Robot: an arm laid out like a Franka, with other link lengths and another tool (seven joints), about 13 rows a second.
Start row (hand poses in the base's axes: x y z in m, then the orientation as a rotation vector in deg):
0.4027 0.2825 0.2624 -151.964 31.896 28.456
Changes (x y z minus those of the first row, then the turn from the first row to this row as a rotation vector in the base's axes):
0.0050 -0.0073 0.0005 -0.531 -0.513 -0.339
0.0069 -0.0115 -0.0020 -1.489 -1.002 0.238
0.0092 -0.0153 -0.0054 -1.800 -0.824 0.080
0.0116 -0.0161 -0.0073 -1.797 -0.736 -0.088
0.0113 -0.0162 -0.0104 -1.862 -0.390 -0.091
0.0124 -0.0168 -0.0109 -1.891 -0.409 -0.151
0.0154 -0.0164 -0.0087 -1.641 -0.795 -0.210
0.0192 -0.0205 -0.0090 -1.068 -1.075 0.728
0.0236 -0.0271 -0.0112 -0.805 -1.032 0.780
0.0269 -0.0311 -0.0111 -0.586 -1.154 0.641
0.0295 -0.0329 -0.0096 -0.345 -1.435 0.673
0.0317 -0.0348 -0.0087 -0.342 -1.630 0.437
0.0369 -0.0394 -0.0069 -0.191 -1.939 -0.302
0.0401 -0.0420 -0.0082 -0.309 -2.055 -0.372
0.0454 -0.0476 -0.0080 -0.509 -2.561 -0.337
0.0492 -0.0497 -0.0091 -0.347 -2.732 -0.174
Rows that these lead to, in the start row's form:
0.4077 0.2752 0.2629 -152.381 32.390 27.580
0.4096 0.2710 0.2604 -153.570 31.865 26.933
0.4119 0.2672 0.2570 -153.782 32.247 27.078
0.4143 0.2664 0.2551 -153.702 32.492 27.149
0.4140 0.2663 0.2520 -153.728 32.627 27.610
0.4151 0.2657 0.2515 -153.733 32.711 27.561
0.4181 0.2661 0.2537 -153.510 32.573 27.058
0.4219 0.2620 0.2534 -153.376 31.038 27.045
0.4263 0.2554 0.2512 -153.144 30.882 27.160
0.4296 0.2514 0.2513 -152.892 30.942 26.989
0.4322 0.2496 0.2528 -152.703 30.723 26.656
0.4344 0.2477 0.2537 -152.623 30.970 26.324
0.4396 0.2431 0.2555 -152.208 31.779 25.715
0.4428 0.2405 0.2542 -152.301 31.880 25.518
0.4481 0.2349 0.2544 -152.545 31.759 24.811
0.4519 0.2328 0.2533 -152.472 31.432 24.654

